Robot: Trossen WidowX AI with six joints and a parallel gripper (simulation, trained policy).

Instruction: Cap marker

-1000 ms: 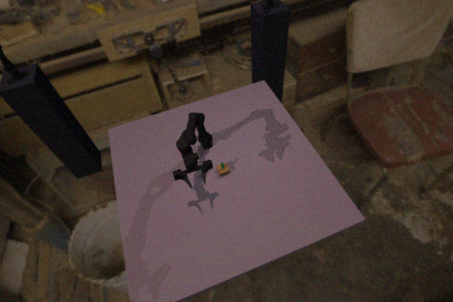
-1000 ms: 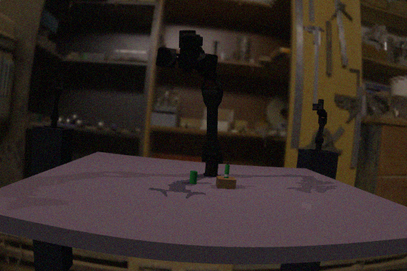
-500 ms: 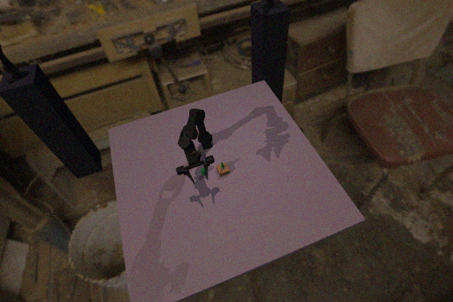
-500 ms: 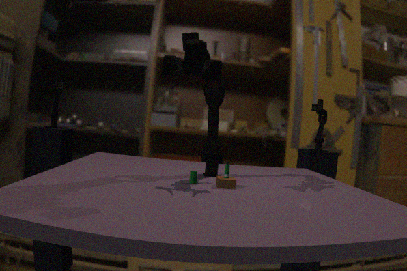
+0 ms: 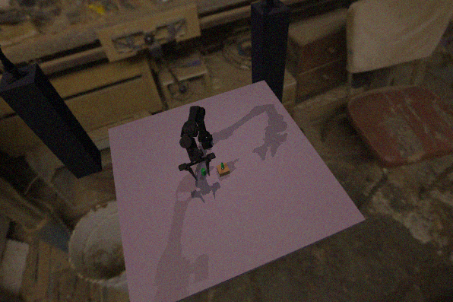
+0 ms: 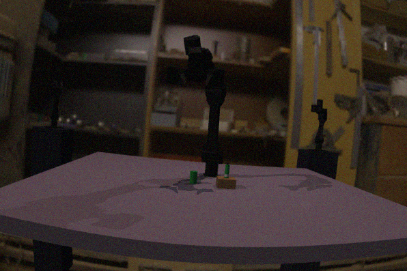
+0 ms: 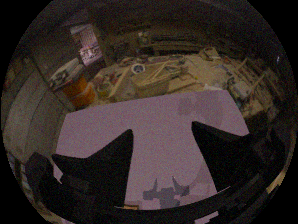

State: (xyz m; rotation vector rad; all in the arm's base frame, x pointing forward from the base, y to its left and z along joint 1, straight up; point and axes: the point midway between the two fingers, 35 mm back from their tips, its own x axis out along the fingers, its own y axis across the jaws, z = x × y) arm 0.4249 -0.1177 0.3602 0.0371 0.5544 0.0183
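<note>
Now: gripper tip 24 cm past the green cap, 3 cm to the right of it and 32 cm above it. Also, from my gripper tip: tan holder block (21 cm behind, 15 cm to the left, 32 cm below).
</note>
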